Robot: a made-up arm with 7 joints. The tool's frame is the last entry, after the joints. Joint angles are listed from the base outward. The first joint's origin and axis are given. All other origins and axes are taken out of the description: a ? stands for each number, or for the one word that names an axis. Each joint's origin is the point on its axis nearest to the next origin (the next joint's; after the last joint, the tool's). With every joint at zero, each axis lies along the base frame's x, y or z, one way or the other. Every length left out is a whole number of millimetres.
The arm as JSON. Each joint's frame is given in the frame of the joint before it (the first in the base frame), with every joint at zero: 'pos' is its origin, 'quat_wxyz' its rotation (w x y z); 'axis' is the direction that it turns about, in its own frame. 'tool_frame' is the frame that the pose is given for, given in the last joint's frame.
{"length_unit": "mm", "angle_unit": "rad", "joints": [
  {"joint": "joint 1", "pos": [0.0, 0.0, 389.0], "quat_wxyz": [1.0, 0.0, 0.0, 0.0], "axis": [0.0, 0.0, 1.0]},
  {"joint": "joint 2", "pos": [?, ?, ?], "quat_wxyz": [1.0, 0.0, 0.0, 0.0], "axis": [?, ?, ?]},
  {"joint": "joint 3", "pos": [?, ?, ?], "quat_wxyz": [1.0, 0.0, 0.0, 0.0], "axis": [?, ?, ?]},
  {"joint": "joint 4", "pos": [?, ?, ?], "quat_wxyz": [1.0, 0.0, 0.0, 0.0], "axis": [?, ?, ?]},
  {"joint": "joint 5", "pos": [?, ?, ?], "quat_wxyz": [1.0, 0.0, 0.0, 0.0], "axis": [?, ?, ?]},
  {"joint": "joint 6", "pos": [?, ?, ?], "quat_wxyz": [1.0, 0.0, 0.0, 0.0], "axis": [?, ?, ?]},
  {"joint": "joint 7", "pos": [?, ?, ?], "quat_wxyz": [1.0, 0.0, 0.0, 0.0], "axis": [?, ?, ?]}
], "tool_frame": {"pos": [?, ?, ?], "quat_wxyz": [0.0, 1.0, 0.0, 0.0]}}
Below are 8 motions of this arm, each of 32 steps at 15 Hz.
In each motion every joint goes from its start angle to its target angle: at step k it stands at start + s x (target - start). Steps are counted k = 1, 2, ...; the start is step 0. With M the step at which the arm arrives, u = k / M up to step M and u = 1 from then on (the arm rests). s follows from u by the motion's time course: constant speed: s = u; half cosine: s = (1 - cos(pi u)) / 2; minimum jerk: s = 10 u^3 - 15 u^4 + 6 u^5.
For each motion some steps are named. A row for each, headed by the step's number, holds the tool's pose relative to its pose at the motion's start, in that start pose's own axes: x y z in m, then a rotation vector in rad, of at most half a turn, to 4 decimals.
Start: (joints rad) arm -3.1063 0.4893 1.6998 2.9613 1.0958 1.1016 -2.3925
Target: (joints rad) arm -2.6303 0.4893 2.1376 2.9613 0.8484 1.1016 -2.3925
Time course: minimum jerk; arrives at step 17
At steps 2, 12, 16, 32:
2: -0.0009 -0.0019 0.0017 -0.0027 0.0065 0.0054
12: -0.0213 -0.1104 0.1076 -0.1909 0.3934 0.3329
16: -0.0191 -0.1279 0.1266 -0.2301 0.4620 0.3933
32: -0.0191 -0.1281 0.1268 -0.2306 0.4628 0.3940

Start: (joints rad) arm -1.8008 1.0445 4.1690 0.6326 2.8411 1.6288 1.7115
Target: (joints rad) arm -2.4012 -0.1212 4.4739 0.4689 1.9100 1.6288 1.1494
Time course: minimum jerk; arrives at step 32
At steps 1, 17, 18, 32:
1: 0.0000 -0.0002 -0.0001 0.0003 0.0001 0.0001
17: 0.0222 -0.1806 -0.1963 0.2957 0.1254 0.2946
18: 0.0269 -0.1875 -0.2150 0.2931 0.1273 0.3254
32: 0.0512 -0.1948 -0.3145 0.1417 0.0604 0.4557

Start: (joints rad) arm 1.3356 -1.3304 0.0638 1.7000 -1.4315 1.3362 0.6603
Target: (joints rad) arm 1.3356 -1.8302 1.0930 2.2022 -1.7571 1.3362 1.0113
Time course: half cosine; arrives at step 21
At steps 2, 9, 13, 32:
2: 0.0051 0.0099 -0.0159 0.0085 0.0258 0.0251
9: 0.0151 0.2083 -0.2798 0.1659 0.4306 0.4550
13: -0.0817 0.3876 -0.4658 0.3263 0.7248 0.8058
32: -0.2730 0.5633 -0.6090 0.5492 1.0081 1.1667

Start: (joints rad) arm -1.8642 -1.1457 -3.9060 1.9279 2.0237 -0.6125 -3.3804
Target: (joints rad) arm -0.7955 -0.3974 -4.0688 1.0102 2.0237 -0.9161 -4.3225
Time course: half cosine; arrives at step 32
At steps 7, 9, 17, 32:
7: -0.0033 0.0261 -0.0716 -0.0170 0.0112 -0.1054
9: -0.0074 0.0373 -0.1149 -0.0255 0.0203 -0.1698
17: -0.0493 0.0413 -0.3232 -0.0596 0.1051 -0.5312
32: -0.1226 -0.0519 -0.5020 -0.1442 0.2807 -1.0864

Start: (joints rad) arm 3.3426 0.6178 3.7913 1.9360 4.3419 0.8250 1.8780
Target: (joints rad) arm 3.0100 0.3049 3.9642 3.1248 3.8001 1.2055 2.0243
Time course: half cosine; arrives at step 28
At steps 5, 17, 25, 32:
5: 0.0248 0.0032 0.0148 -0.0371 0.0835 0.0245
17: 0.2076 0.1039 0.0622 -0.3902 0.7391 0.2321
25: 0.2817 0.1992 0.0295 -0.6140 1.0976 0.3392
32: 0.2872 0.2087 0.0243 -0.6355 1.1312 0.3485

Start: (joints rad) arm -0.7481 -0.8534 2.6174 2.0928 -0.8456 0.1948 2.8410
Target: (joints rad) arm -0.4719 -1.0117 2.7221 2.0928 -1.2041 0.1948 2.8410
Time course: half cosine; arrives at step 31
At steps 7, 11, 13, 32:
7: -0.0359 0.0224 -0.0060 -0.0111 -0.0369 -0.0587
11: -0.0820 0.0529 -0.0166 -0.0231 -0.0866 -0.1364
13: -0.1087 0.0716 -0.0243 -0.0288 -0.1167 -0.1828
32: -0.2676 0.2030 -0.0991 -0.0403 -0.3226 -0.4894

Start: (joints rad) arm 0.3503 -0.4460 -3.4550 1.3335 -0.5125 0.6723 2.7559
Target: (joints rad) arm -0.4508 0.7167 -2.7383 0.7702 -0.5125 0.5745 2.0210
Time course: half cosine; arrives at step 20
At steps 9, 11, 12, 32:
9: 0.1634 -0.0359 -0.1900 0.1183 -0.2179 -0.1301
11: 0.2161 -0.0152 -0.2584 0.2298 -0.2384 -0.2088
12: 0.2379 0.0015 -0.2887 0.2913 -0.2309 -0.2525
32: 0.2923 0.1145 -0.3813 0.5710 -0.0343 -0.4841

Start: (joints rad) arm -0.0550 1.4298 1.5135 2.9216 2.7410 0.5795 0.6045
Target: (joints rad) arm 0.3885 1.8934 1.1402 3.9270 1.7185 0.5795 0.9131
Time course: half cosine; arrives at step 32
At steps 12, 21, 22, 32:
12: -0.0631 -0.1042 -0.0441 -0.0860 -0.0140 -0.3572
21: -0.1367 -0.1563 -0.1301 -0.2281 0.0809 -0.8873
22: -0.1421 -0.1556 -0.1391 -0.2442 0.0949 -0.9398
32: -0.1630 -0.1368 -0.1874 -0.3364 0.1735 -1.2144

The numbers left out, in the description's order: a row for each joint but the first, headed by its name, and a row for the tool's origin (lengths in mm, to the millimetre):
joint 2: xyz 0.0 0.0 0.0, axis 0.0 1.0 0.0
joint 3: xyz 0.0 0.0 441.0, axis 0.0 0.0 1.0
joint 4: xyz 83.0 0.0 0.0, axis 0.0 -1.0 0.0
joint 5: xyz 97.0 0.0 -428.0, axis 0.0 0.0 -1.0
joint 6: xyz 0.0 0.0 0.0, axis 0.0 1.0 0.0
joint 7: xyz 58.0 0.0 -74.0, axis 0.0 0.0 -1.0
tool: xyz 0.0 0.0 0.0

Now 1 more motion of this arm.
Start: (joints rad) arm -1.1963 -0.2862 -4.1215 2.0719 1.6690 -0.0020 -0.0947
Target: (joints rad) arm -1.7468 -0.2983 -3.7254 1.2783 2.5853 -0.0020 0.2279
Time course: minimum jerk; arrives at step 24
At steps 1, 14, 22, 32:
1: 0.0001 0.0004 0.0001 -0.0006 0.0001 0.0008
14: 0.0686 0.3508 -0.0354 -0.5278 0.3398 0.8225
22: 0.0841 0.4949 -0.1303 -0.7017 0.6922 1.2288
32: 0.0842 0.4967 -0.1320 -0.7036 0.6983 1.2345

